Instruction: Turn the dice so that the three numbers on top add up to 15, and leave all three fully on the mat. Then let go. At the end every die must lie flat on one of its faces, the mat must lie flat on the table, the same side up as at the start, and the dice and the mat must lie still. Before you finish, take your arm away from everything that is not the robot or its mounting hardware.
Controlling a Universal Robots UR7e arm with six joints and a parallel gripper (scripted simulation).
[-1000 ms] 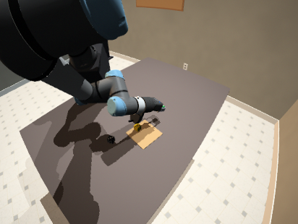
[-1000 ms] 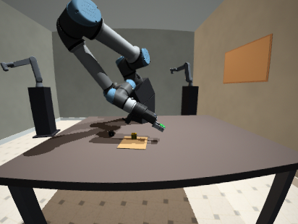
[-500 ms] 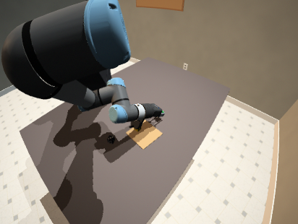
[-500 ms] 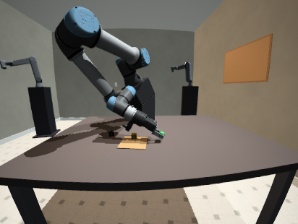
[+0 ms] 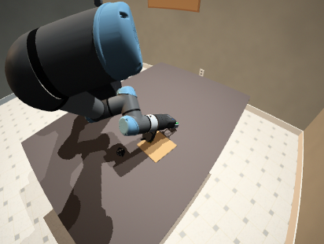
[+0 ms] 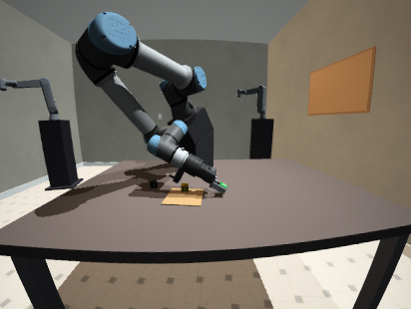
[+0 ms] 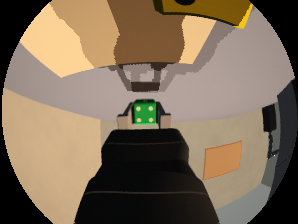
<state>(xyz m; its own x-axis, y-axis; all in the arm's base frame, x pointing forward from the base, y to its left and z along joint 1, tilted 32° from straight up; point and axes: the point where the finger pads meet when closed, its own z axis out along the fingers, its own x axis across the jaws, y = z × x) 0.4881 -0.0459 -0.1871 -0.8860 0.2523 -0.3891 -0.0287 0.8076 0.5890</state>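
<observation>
My gripper is now right at the green die. The rest, counted from my hand: black die (26 cm to the right, 17 cm behind, 2 cm below); then yellow die (13 cm to the right, 8 cm behind, 1 cm below); then tan mat (14 cm to the right, 3 cm below, 3 cm behind).
</observation>
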